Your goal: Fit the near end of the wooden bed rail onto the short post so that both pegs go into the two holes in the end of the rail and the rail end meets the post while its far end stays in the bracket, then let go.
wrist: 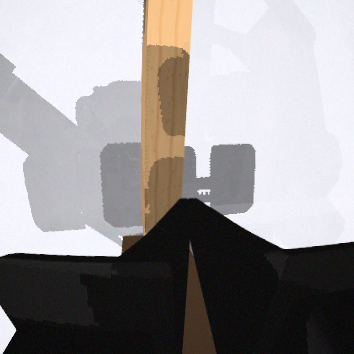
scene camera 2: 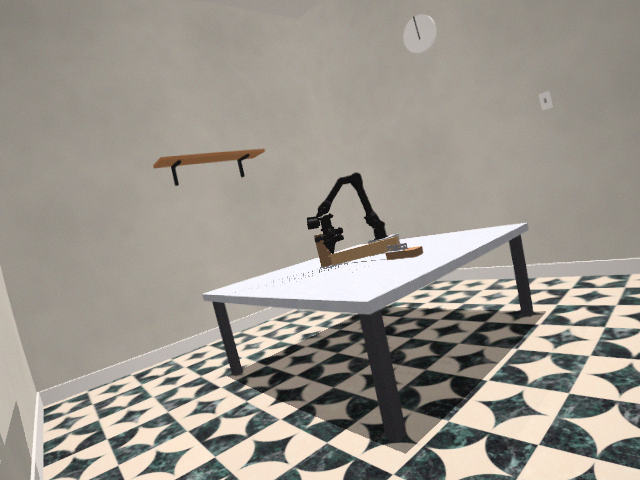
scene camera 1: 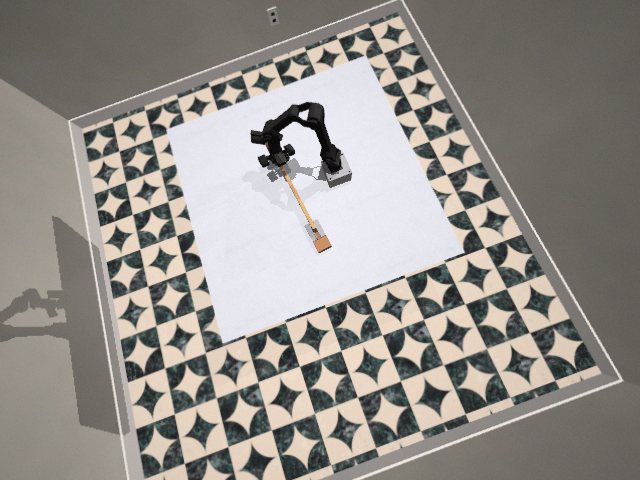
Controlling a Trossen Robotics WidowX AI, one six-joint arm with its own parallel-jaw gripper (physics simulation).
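Where they show: gripper, fingertip midpoint: (wrist: 187, 206) (scene camera 2: 332, 253) (scene camera 1: 278, 166); arm's base at its link origin: (scene camera 2: 381, 238) (scene camera 1: 334, 165).
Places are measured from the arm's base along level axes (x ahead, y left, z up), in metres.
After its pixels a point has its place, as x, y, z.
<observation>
The wooden bed rail (scene camera 1: 299, 198) @(0.233, 0.107, 0.005) (scene camera 2: 364, 251) @(0.247, 0.094, -0.028) (wrist: 167, 30) @(0.257, -0.040, -0.010) stands on edge, running from the short post to the metal bracket (scene camera 1: 313, 227) @(0.215, 0.282, 0.020) (scene camera 2: 397, 247) @(0.217, 0.292, -0.031). The brown short post (scene camera 2: 324, 256) @(0.301, -0.166, -0.024) (wrist: 131, 245) stands upright at the rail's near end. My gripper (scene camera 1: 282, 164) @(0.280, -0.115, -0.017) (scene camera 2: 332, 251) @(0.280, -0.115, -0.017) (wrist: 187, 206) @(0.280, -0.115, -0.017) is shut with nothing between its fingers, pointing down at the rail's near end beside the post. In the wrist view its fingertips cover the joint, so the pegs, the holes and any gap are hidden. Whether the fingertips touch the rail I cannot tell.
A wooden block (scene camera 1: 322, 243) @(0.199, 0.360, -0.045) (scene camera 2: 408, 252) @(0.240, 0.363, -0.055) lies at the bracket end of the rail. The arm's grey base (scene camera 1: 339, 177) @(0.001, 0.071, 0.001) stands on the white table (scene camera 1: 248, 268) @(0.612, 0.346, -0.080) (scene camera 2: 310, 289) @(0.731, 0.245, -0.080), to the right of the rail in the first scene view. The arm arches over from it.
</observation>
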